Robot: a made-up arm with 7 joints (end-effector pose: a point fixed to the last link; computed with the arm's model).
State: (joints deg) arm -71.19 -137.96 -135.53 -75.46 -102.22 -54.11 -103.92
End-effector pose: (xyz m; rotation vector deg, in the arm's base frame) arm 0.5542 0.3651 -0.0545 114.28 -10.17 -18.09
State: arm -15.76 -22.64 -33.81 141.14 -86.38 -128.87 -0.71
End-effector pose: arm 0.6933 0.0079 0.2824 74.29 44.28 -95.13
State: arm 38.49 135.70 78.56 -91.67 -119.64 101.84 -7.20
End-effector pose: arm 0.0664 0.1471 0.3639 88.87 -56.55 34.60
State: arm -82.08 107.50 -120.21 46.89 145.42 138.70 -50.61
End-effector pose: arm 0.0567 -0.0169 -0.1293 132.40 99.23 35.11
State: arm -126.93 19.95 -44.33 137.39 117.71 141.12 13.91
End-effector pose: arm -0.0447 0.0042 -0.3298 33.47 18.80 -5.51
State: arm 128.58 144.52 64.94 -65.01 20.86 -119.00 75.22
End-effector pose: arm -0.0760 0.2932 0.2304 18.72 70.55 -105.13
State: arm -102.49 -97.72 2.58 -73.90 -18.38 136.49 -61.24
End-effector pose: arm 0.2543 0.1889 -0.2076 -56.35 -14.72 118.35
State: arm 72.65 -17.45 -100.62 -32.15 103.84 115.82 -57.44
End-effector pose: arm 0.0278 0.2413 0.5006 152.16 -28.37 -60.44
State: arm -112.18 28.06 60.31 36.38 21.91 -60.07 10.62
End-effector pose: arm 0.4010 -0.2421 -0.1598 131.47 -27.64 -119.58
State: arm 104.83 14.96 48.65 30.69 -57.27 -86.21 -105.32
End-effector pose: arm -0.3945 -0.3228 0.4184 -87.14 94.33 -15.72
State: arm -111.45 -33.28 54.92 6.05 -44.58 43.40 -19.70
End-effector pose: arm -0.0263 -0.0906 -0.1931 66.74 121.86 80.10
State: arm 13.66 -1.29 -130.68 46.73 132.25 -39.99 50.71
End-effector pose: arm 0.3607 0.6222 0.2306 -23.51 119.40 -88.61
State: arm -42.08 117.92 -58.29 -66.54 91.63 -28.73 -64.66
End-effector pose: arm 0.6439 -0.1671 0.0094 70.70 -51.72 -79.70
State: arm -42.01 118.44 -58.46 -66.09 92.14 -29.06 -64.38
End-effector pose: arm 0.6420 -0.1684 0.0093 70.98 -51.52 -80.26
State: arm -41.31 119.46 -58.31 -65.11 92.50 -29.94 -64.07
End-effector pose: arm 0.6378 -0.1716 0.0115 70.95 -51.22 -81.05
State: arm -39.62 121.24 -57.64 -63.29 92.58 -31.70 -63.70
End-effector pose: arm 0.6293 -0.1775 0.0167 70.50 -50.71 -82.27
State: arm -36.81 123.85 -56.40 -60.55 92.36 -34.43 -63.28
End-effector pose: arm 0.6153 -0.1861 0.0251 69.83 -49.93 -84.09
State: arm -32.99 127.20 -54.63 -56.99 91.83 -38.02 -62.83
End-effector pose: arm 0.5945 -0.1960 0.0354 69.24 -48.79 -86.65
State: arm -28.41 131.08 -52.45 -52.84 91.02 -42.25 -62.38
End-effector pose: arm 0.5674 -0.2048 0.0453 69.21 -47.16 -89.92
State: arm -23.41 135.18 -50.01 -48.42 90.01 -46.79 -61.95
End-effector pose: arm 0.5360 -0.2095 0.0532 70.14 -44.94 -93.68
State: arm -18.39 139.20 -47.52 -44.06 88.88 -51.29 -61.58
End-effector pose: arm 0.5038 -0.2084 0.0580 72.13 -42.18 -97.46
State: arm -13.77 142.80 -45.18 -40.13 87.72 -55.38 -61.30
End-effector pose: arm 0.4749 -0.2013 0.0599 74.88 -39.08 -100.73
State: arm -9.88 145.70 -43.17 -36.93 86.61 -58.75 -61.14
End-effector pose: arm 0.4523 -0.1908 0.0603 77.82 -36.05 -103.13
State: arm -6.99 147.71 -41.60 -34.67 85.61 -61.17 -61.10
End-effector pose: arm 0.4369 -0.1803 0.0600 80.21 -33.51 -104.57
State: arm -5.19 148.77 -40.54 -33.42 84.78 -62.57 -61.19
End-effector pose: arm 0.4283 -0.1725 0.0597 81.55 -31.82 -105.15
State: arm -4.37 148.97 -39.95 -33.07 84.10 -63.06 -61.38
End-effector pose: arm 0.4254 -0.1686 0.0595 81.75 -31.02 -105.08
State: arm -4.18 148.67 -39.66 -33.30 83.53 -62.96 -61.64
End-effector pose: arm 0.4257 -0.1679 0.0594 81.15 -30.89 -104.66
